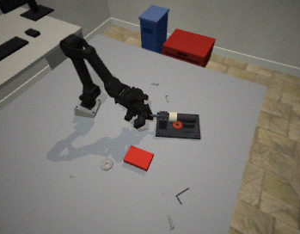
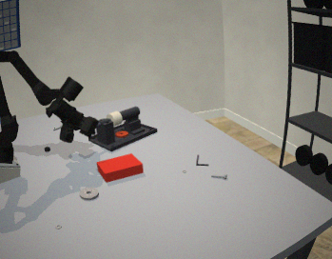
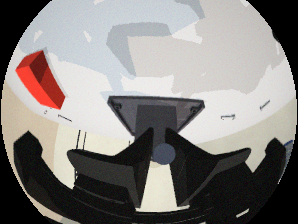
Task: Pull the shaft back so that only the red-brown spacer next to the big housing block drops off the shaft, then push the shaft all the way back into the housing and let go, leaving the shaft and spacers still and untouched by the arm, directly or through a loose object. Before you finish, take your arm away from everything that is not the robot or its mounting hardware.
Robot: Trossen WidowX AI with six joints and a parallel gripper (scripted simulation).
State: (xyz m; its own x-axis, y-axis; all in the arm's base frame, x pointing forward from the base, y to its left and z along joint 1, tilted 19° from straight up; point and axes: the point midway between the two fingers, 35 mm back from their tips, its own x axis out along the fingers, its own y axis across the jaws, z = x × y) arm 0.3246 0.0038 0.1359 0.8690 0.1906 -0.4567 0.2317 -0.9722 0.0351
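Now: hand 90 mm short of the shaft and 20 mm to the right of it. Also, from my hand: red-brown spacer: 150 mm ahead, 70 mm below, 40 mm to the left; then fixture: 150 mm ahead, 40 mm to the left, 30 mm below; then cream spacer: 120 mm ahead, 30 mm to the left.
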